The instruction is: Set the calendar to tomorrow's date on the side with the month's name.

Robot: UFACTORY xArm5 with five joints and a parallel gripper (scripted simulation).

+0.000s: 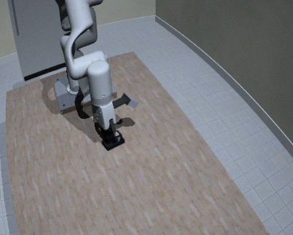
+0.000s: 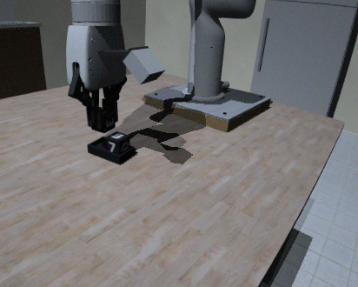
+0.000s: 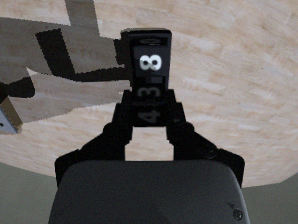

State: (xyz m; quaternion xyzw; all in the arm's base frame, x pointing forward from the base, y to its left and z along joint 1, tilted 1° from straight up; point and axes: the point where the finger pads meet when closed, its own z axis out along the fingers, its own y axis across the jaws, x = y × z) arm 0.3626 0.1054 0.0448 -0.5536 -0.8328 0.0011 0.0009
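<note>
My hand is 70 mm above the tray, 20 mm to the right of it and 10 mm past it.
</note>
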